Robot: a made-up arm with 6 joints. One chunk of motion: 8 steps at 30 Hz.
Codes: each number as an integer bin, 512 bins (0 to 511) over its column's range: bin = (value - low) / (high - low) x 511, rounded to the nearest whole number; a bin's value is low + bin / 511 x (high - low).
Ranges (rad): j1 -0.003..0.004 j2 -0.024..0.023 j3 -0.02..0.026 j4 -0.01..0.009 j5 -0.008..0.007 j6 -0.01..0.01
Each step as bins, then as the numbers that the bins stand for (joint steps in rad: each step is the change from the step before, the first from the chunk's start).
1 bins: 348 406 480 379 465 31
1 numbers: 0.00177 0.01334 0.02321 0.00409 0.00565 -0.00879
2 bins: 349 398 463 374 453 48
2 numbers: 0.00178 0.01261 0.02168 0.00391 0.00530 -0.00812
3 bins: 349 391 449 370 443 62
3 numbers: 0.00178 0.01196 0.02042 0.00376 0.00500 -0.00757
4 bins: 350 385 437 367 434 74
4 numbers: 0.00179 0.01141 0.01934 0.00365 0.00474 -0.00710
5 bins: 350 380 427 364 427 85
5 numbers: 0.00179 0.01095 0.01844 0.00353 0.00453 -0.00667
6 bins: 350 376 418 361 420 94
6 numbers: 0.00179 0.01058 0.01763 0.00342 0.00433 -0.00632
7 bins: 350 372 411 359 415 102
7 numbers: 0.00179 0.01022 0.01700 0.00335 0.00418 -0.00601
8 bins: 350 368 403 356 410 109
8 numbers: 0.00179 0.00985 0.01628 0.00324 0.00404 -0.00573
